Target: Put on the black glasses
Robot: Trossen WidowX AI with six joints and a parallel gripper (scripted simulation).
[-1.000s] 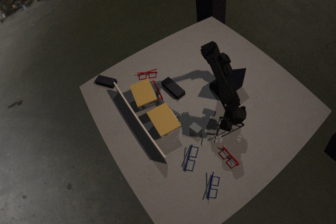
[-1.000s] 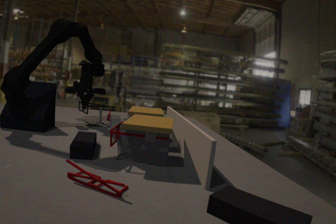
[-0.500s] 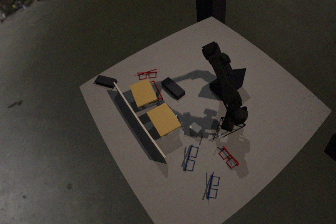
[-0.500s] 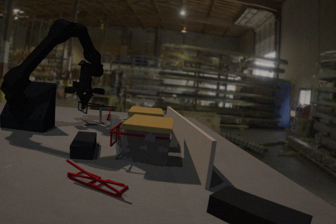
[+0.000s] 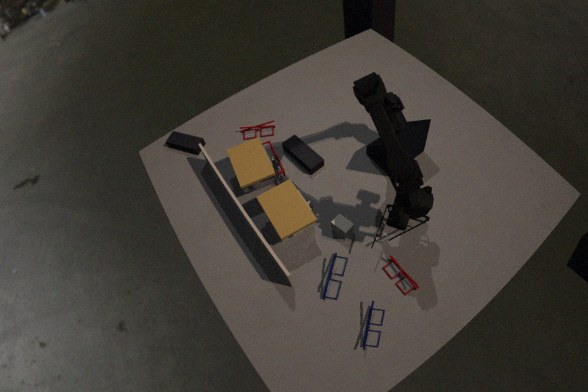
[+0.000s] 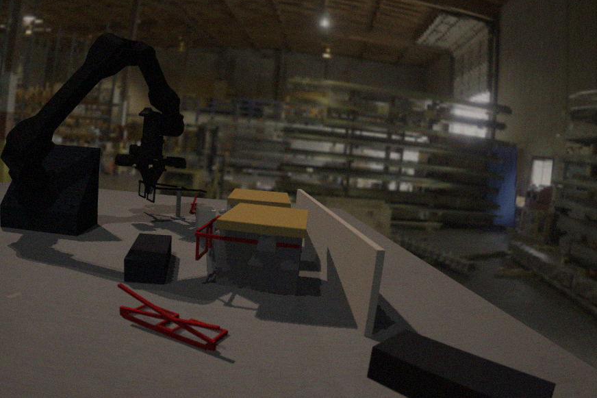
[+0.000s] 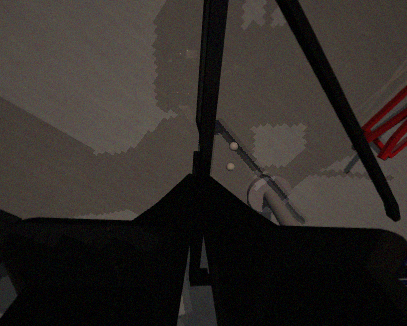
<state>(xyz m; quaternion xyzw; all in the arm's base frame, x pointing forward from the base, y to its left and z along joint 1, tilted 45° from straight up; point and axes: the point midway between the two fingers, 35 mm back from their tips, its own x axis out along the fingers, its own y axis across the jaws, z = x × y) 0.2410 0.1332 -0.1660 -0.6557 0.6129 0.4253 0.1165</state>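
The grey post stand lies 8 cm ahead of my gripper tip, 1 cm to the right of it and 3 cm below it. The rest, counted from my gripper tip: white block 15 cm ahead, 11 cm to the right, 3 cm below; then display head 23 cm ahead, 24 cm to the right; then white board 35 cm ahead, 37 cm to the right.
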